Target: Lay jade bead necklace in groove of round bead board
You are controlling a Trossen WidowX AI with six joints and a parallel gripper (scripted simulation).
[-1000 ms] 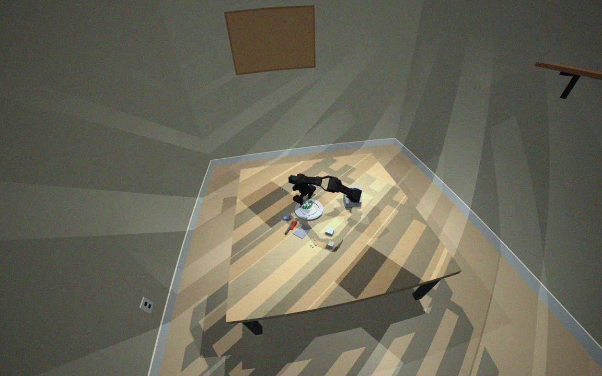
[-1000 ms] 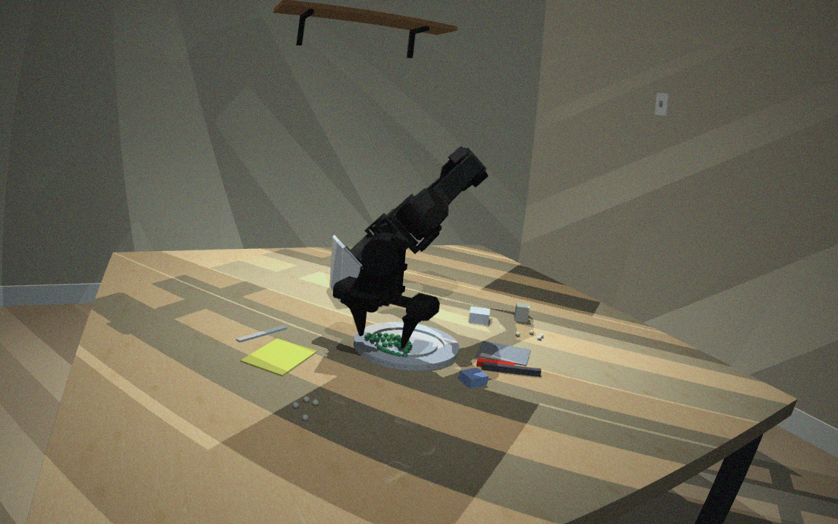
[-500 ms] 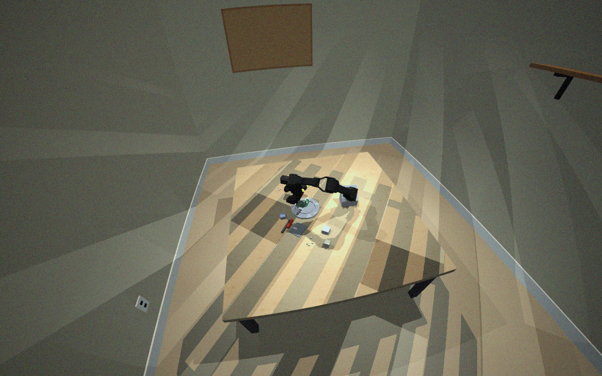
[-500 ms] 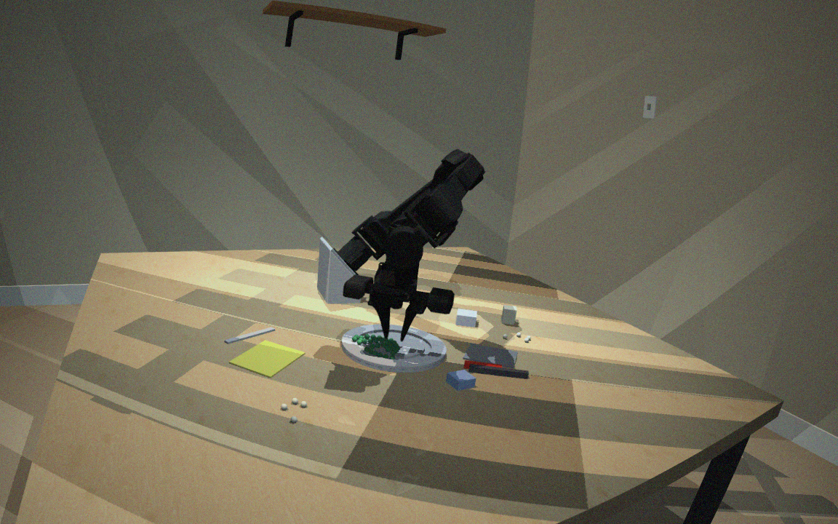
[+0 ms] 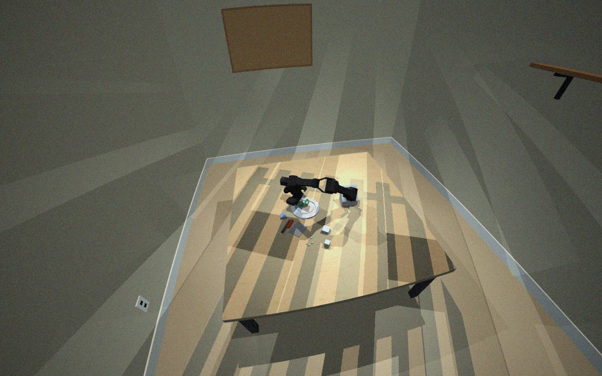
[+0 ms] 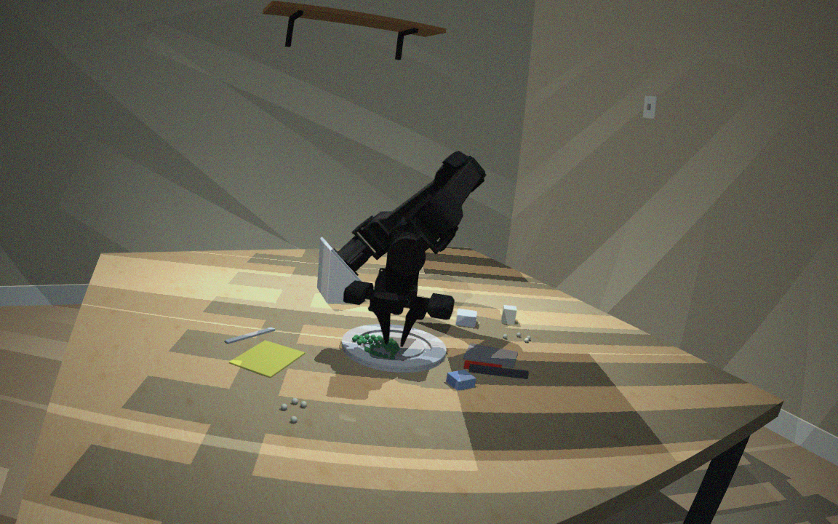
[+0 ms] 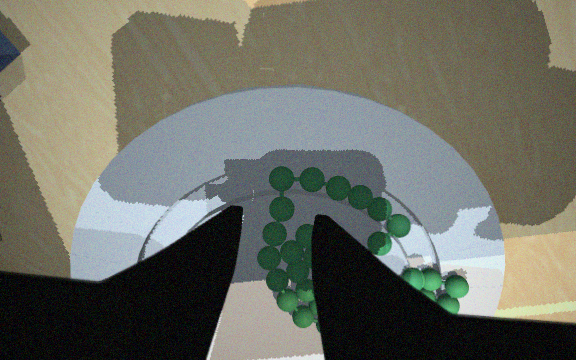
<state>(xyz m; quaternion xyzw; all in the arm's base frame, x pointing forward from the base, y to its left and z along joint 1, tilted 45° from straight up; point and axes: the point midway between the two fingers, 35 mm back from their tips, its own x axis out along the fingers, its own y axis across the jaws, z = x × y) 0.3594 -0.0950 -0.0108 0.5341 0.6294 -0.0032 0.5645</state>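
Now: gripper tip 50 mm past the round grey bead board, 30 mm to the right of it and 30 mm above it. From my gripper tip the other things lie so: grey plate 50 mm ahead, 200 mm to the left, 30 mm below; then blue block 120 mm ahead, 60 mm to the left, 30 mm below; then red and black pen 100 mm ahead, 150 mm to the left, 30 mm below.
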